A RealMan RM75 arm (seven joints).
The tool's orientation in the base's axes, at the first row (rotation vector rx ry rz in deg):
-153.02 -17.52 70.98
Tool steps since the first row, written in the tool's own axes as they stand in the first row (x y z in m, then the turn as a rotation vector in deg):
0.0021 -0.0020 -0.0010 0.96 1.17 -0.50
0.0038 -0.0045 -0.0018 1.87 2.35 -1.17
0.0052 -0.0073 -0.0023 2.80 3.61 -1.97
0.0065 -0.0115 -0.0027 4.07 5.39 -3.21
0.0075 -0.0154 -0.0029 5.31 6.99 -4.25
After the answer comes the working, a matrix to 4 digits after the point.
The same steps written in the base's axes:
0.0019 0.0024 -0.0004 1.12 -0.91 -0.67
0.0033 0.0052 -0.0005 2.34 -1.86 -1.21
0.0043 0.0082 -0.0005 3.67 -2.90 -1.69
0.0049 0.0126 -0.0002 5.62 -4.37 -2.27
0.0053 0.0166 0.0002 7.38 -5.67 -2.91

The tool's axes in the first row as the columns of a matrix, in the base's axes (rounded; the answer above uses it unrounded):
0.6314 0.1093 -0.7678
0.2605 -0.9624 0.0773
-0.7304 -0.2488 -0.6361

